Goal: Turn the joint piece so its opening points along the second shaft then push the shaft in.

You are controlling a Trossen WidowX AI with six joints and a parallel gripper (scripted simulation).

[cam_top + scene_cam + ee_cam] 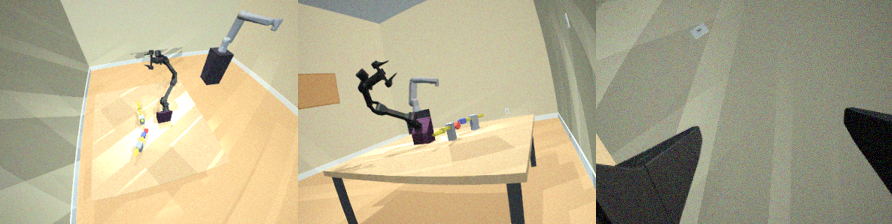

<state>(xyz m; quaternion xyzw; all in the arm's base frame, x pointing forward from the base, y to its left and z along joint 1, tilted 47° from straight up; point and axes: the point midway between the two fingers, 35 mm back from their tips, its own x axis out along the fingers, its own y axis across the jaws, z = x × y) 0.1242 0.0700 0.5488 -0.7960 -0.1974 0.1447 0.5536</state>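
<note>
Right now the red joint piece is 80 mm ahead of my gripper tip, 510 mm to the left of it and 490 mm below it.
</note>
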